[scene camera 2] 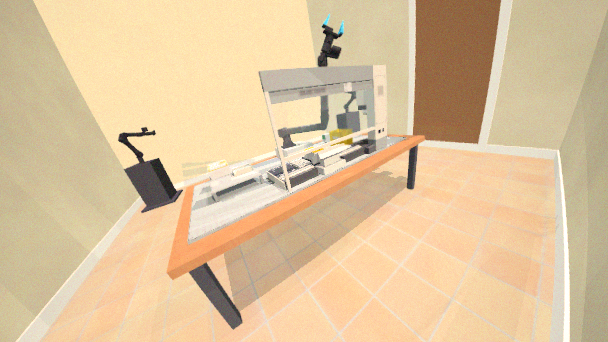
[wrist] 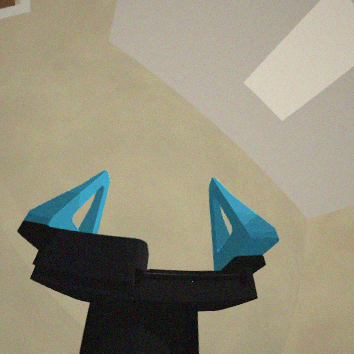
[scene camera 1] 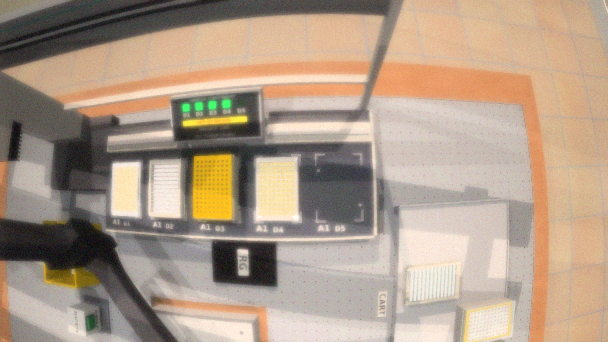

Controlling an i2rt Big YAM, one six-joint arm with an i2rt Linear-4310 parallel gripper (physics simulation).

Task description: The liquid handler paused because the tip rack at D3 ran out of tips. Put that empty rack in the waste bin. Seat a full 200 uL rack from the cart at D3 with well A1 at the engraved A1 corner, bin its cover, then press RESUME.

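Frame: origin at the arm's base, x ahead, y left, z up, level; metres.
Seen in the pictures: gripper, between the fingertips: [scene camera 2: 336, 17] [wrist: 158, 178].
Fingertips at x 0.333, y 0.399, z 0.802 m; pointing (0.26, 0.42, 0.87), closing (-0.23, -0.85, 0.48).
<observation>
Offsets run from my fingertips to a thing's top centre. "pt": to the spot under its first point.
My gripper [scene camera 2: 334, 21] [wrist: 158, 178] is open and empty, raised high above the liquid handler with its blue fingers pointing up. The orange-yellow tip rack {0.069 m ahead, 0.353 m right, 0.778 m down} [scene camera 1: 213, 187] sits at D3, and its holes look dark. A white-framed rack with a yellow grid {0.087 m ahead, 0.476 m right, 0.825 m down} [scene camera 1: 277, 189] sits at D4. On the cart {0.120 m back, 0.899 m right, 0.819 m down} [scene camera 1: 450, 225], a white-and-yellow rack {0.163 m back, 0.974 m right, 0.755 m down} [scene camera 1: 489, 321] stands at the lower right beside a striped rack {0.076 m back, 0.824 m right, 0.794 m down} [scene camera 1: 432, 282]. The yellow waste bin {0.159 m back, 0.041 m left, 0.750 m down} [scene camera 1: 61, 276] [scene camera 2: 341, 136] is partly hidden behind the arm in scene camera 1. The green button {pt 0.326 m back, 0.040 m right, 0.798 m down} [scene camera 1: 90, 322] is on a white box at the lower left.
The status screen {pt 0.208 m ahead, 0.342 m right, 0.771 m down} [scene camera 1: 217, 116] stands behind the deck. The handler's frame and top beam [scene camera 2: 320, 77] rise over the deck. D5 [scene camera 1: 340, 190] holds no rack. A black RG block {0.081 m back, 0.416 m right, 0.871 m down} [scene camera 1: 267, 263] lies in front of the deck. Other arms on pedestals [scene camera 2: 151, 182] stand beyond the table.
</observation>
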